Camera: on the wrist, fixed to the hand. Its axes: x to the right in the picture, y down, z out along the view.
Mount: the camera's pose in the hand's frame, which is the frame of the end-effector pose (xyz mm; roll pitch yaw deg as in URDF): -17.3 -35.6 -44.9 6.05 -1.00 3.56
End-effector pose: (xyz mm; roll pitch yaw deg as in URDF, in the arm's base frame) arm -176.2 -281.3 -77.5 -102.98 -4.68 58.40
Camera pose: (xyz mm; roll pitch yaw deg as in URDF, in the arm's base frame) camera -156.7 -317.8 -34.3 -96.91 -0.99 58.58
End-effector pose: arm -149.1 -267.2 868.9 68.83 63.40 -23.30
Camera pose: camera -185.3 -220.0 862.2 75.53 59.72 -22.60
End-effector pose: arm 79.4 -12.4 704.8 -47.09 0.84 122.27
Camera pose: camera 137.0 3.4 700.6 -40.91 2.76 125.43
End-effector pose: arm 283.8 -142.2 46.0 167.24 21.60 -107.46
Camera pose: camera 327.2 -152.9 85.8 171.85 21.74 -111.44
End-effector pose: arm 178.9 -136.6 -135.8 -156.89 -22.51 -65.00
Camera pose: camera 176.9 -96.5 -91.4 -149.69 -20.16 -68.07
